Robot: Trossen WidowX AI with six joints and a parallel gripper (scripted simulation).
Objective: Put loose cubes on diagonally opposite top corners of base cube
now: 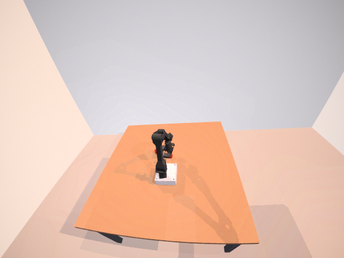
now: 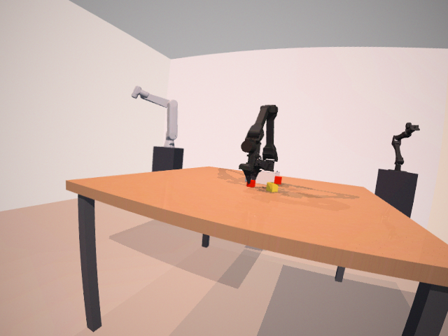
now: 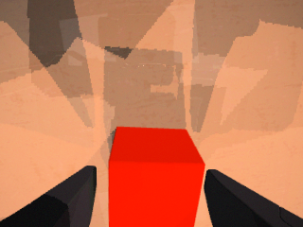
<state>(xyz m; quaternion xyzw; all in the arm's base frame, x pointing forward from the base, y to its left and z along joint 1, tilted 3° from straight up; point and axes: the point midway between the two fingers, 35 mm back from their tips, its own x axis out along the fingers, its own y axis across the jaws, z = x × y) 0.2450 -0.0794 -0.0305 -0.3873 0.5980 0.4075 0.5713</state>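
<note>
The red cube is 13 cm to the left of my gripper tip, 5 cm ahead of it and 4 cm above it. Also, from my gripper tip: yellow cube: 11 cm to the left, 5 cm ahead.
</note>
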